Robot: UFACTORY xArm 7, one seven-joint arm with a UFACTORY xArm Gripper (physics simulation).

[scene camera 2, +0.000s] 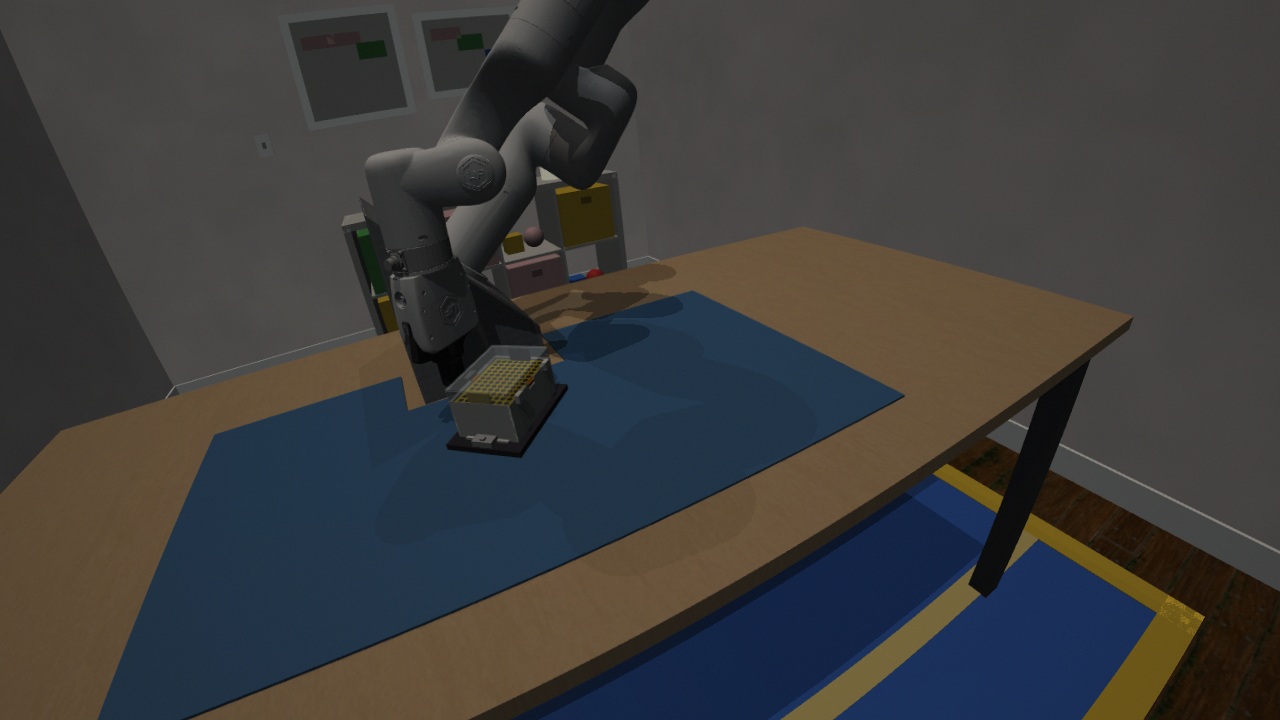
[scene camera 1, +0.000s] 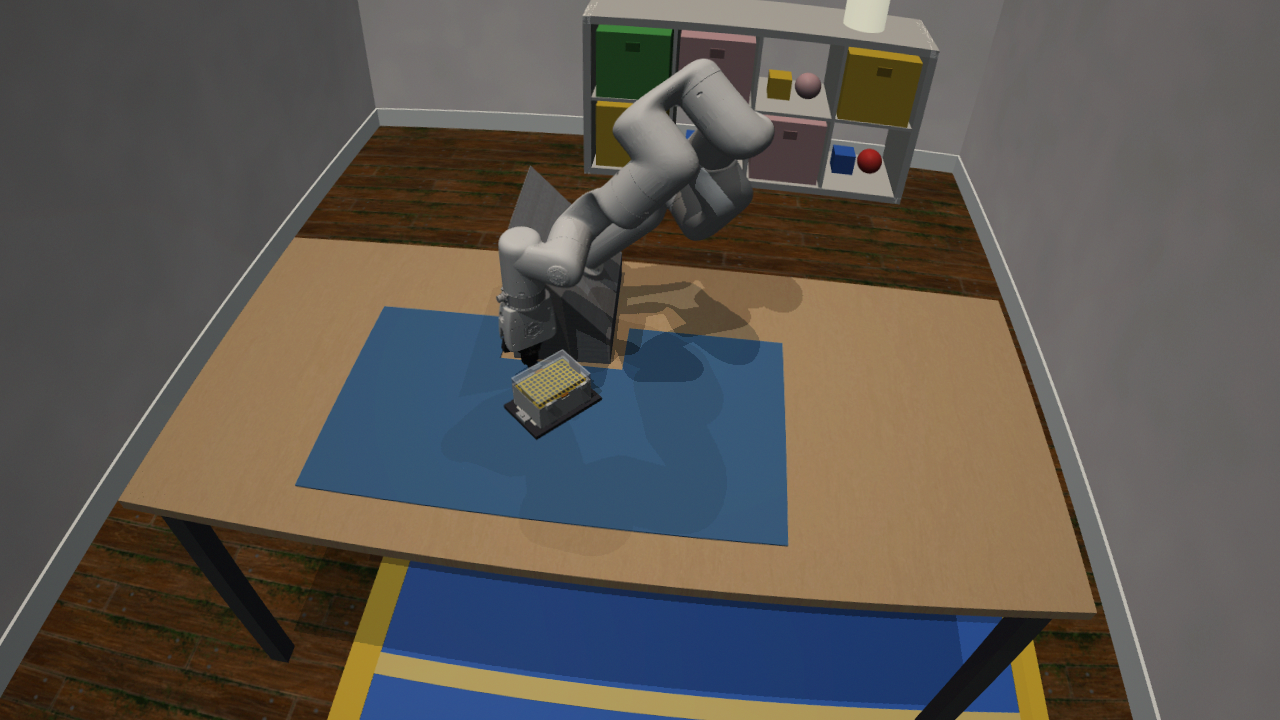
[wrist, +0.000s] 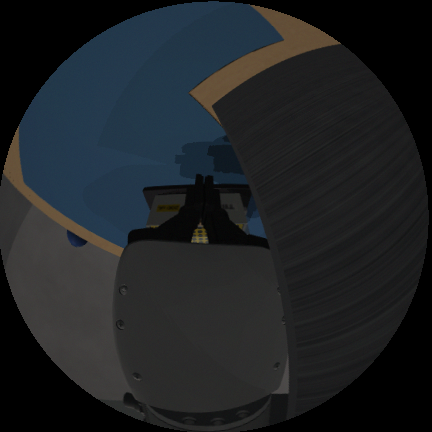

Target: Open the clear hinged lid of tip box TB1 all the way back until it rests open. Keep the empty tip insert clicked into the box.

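Frame: origin at the arm's base, x ahead, y left, z up, level; centimetres.
Where they show: gripper, fingertip midpoint: (scene camera 2: 456,384) (scene camera 1: 530,363) (wrist: 202,185).
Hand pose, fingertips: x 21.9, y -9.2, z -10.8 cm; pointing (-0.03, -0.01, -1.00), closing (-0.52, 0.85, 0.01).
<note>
Things, the pixels of their top centre, and the offset from my fingertips. "*": a spot on its surface instead. Level surfaces: height alone.
- Tip box TB1, middle of its top: (scene camera 2: 498,366) (wrist: 197,253) (scene camera 1: 550,375) dz +3.6, dx +6.8, dy +4.5 cm
- dark holder, surface spot: (scene camera 2: 511,450) (scene camera 1: 533,432) * dz -3.3, dx +14.7, dy +1.3 cm
- yellow insert, middle of its top: (scene camera 2: 499,369) (wrist: 197,251) (scene camera 1: 550,376) dz +3.3, dx +6.8, dy +4.5 cm
- blue mat, its level: dz -4.1 cm
- wooden table, its level: dz -4.5 cm
Tip box TB1 (scene camera 1: 529,408) (scene camera 2: 486,421) (wrist: 236,204) sits upright in a dark holder (scene camera 1: 538,434) (scene camera 2: 511,450) (wrist: 148,191). Its clear lid (scene camera 1: 573,358) (scene camera 2: 518,351) is over the box top and looks closed; a small gap cannot be ruled out. The yellow insert (scene camera 1: 550,383) (scene camera 2: 501,380) (wrist: 200,235) lies level inside the box. My gripper (scene camera 1: 529,357) (scene camera 2: 452,379) (wrist: 202,185) is shut and empty, close beside the box on the side towards the arm's base. The box partly hides the fingertips in the scene views, so contact with the lid cannot be told.
A dark grey slanted pedestal (scene camera 1: 588,326) (wrist: 340,175) stands close to the gripper. A blue mat (scene camera 1: 402,420) (scene camera 2: 313,537) (wrist: 100,100) lies under the holder on the wooden table (scene camera 1: 904,429) (scene camera 2: 895,295). A cube shelf with bins stands behind the table.
</note>
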